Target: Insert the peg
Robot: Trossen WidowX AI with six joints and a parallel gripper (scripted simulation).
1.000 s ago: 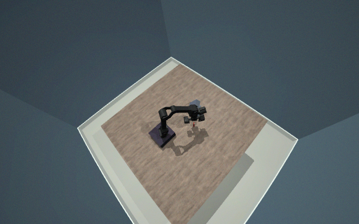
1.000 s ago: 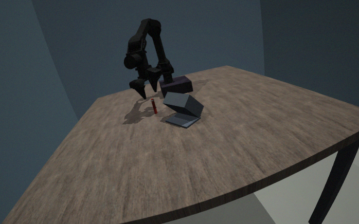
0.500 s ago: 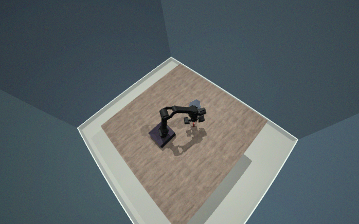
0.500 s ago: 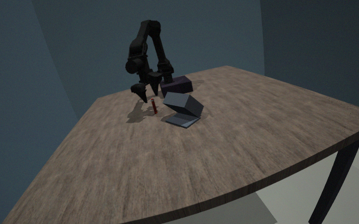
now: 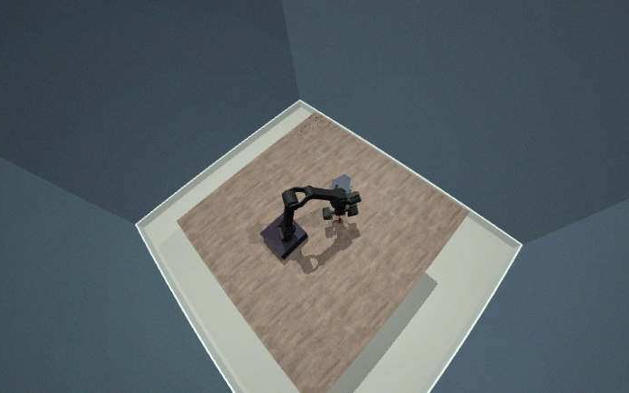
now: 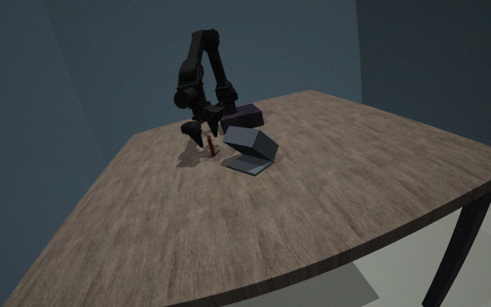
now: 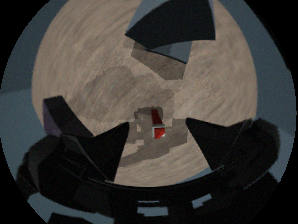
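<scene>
The red peg is right at my gripper tip. The rest, counted from my gripper tip: flat foot plate 16 cm ahead, 9 cm to the left, 5 cm below; then grey sloped panel 16 cm ahead, 11 cm to the left, 1 cm above.
</scene>
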